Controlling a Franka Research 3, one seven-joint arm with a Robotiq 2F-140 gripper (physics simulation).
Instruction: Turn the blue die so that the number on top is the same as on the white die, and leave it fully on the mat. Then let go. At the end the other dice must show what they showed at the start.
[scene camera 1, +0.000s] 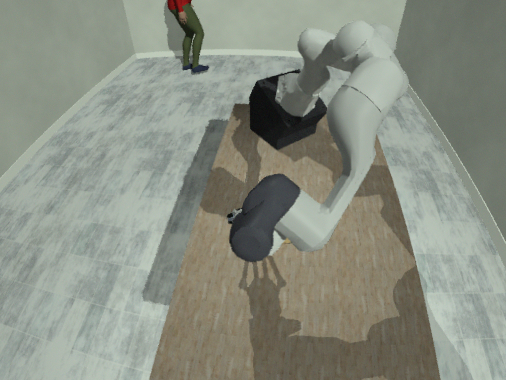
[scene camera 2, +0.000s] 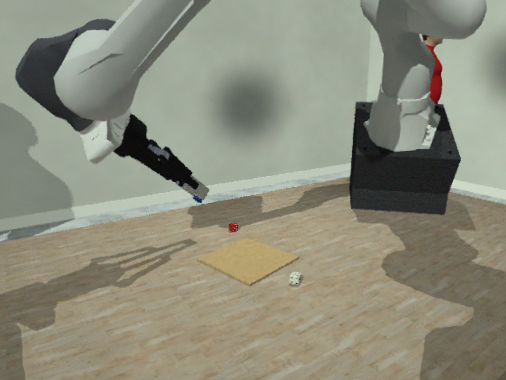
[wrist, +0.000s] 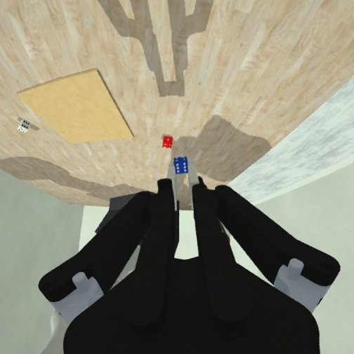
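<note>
The blue die (scene camera 2: 198, 199) (wrist: 181, 165) is held between the fingertips of my gripper (scene camera 2: 201, 193) (wrist: 181, 173), which is shut on it above the table. The gripper is strongly tilted in scene camera 2. The die's face towards the wrist camera shows two rows of white pips, which look like a six. The mat (scene camera 2: 248, 261) (wrist: 75, 107) is a flat tan square, apart from the blue die. The white die (scene camera 2: 295, 279) (wrist: 23, 125) stands beside the mat; its top number is too small to read surely. In scene camera 1 the arm hides the dice and fingertips.
A red die (scene camera 2: 233, 227) (wrist: 167, 142) lies on the wooden table (scene camera 1: 350, 300) (scene camera 2: 200, 330), near the mat on the side away from the white die. The black robot base (scene camera 1: 272, 117) (scene camera 2: 400, 180) stands at the table's far end. A person (scene camera 1: 194, 35) stands behind it.
</note>
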